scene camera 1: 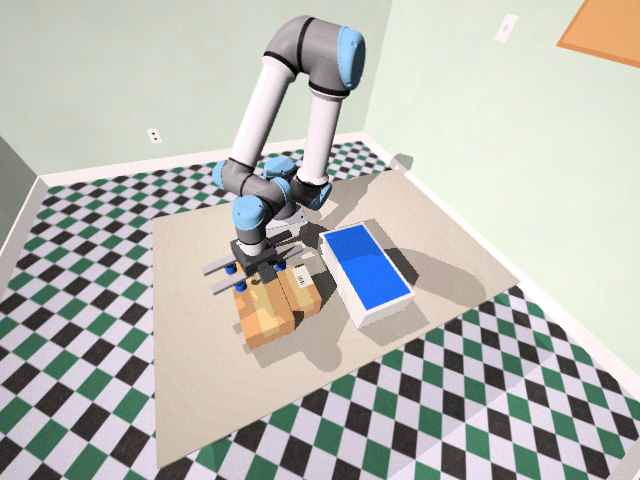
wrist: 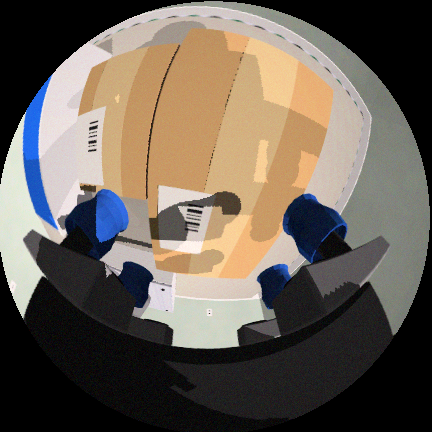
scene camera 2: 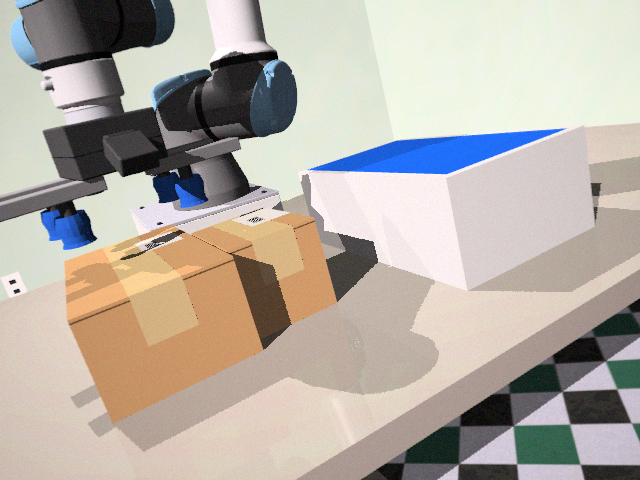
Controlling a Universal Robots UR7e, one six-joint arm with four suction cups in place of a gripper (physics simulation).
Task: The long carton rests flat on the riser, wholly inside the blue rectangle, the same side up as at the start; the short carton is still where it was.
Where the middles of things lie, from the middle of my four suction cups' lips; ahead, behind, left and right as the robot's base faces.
Now: suction cup 100 mm above the long carton (scene camera 2: 152, 315), 40 mm short of it and 20 mm to the left of it. From my suction cup the other things lie so: short carton (scene camera 2: 279, 257): 110 mm ahead, 100 mm below, 90 mm to the left; then riser (scene camera 2: 462, 209): 340 mm to the left, 160 mm ahead, 90 mm below.
